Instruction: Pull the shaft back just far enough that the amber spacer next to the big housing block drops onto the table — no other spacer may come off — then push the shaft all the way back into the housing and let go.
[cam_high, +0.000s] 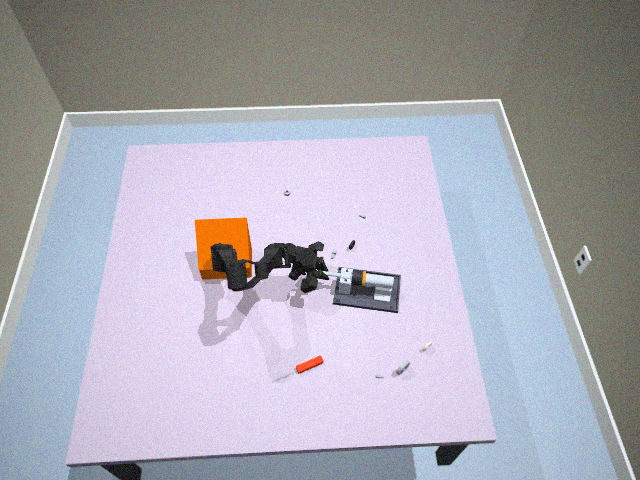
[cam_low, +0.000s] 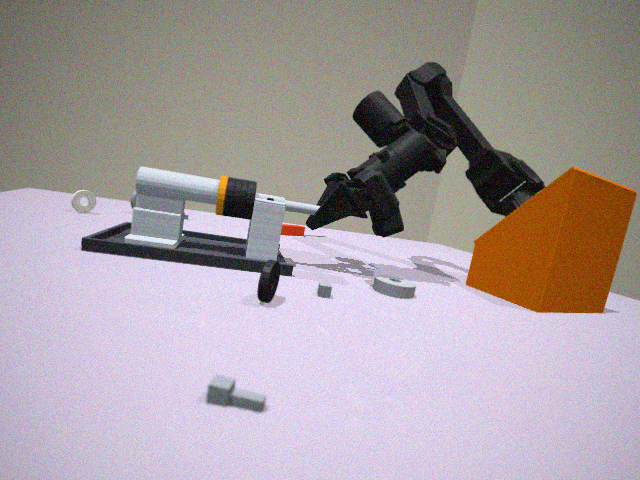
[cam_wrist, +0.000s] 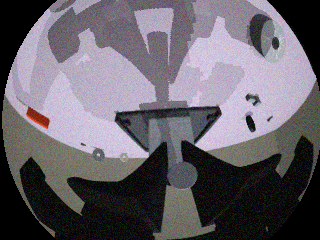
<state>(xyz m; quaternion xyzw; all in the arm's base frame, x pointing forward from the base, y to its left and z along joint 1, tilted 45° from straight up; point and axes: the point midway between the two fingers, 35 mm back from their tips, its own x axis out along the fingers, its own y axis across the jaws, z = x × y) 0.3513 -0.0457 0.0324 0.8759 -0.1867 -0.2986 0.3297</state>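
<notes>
My gripper tip is 4 cm short of the grey shaft and 2 cm below it. Round my gripper tip: grey washer (11 cm to the left, 9 cm behind, 5 cm below); then amber spacer (12 cm ahead, 2 cm to the right, 2 cm above); then black ring (17 cm to the left, 9 cm ahead, 4 cm below).
</notes>
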